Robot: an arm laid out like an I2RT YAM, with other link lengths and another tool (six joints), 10 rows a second.
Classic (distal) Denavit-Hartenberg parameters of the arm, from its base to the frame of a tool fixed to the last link. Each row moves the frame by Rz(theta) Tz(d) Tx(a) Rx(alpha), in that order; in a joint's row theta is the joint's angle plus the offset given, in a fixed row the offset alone. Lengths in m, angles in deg.
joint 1: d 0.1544; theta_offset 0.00; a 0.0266; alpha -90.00
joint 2: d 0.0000; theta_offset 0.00; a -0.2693; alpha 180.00
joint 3: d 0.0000; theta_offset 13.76; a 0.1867; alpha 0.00
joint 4: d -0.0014; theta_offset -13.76; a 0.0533; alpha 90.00
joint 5: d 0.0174; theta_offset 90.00; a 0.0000; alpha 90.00
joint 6: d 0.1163; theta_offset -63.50; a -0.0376; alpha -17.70
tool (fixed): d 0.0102; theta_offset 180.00; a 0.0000; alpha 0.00
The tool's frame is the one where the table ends.
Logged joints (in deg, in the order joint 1, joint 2, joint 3, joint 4, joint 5, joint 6), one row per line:
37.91 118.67 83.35 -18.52 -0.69 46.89
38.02 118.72 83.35 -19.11 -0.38 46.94
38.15 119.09 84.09 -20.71 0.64 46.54
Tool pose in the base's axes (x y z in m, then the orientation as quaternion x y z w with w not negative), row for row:
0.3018 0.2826 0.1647 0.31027 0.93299 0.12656 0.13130
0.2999 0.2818 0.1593 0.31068 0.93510 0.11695 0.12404
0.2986 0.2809 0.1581 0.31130 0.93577 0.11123 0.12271
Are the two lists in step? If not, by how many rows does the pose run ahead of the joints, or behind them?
The pose runs 1 row behind the joints: the pose in row i belongs to the joints in row i - 1.
